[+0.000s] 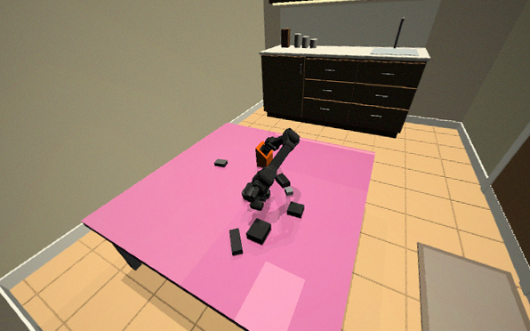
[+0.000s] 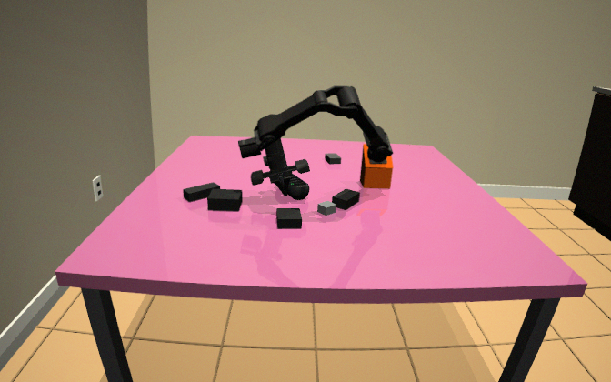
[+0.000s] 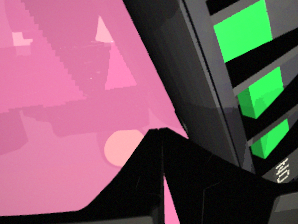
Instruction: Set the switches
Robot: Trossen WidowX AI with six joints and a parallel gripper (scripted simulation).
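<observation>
My gripper tip is 120 mm past the small grey cube and 100 mm to the right of it. From my gripper tip the other things lie so: long dark bar: 280 mm ahead, 30 mm to the right.
</observation>
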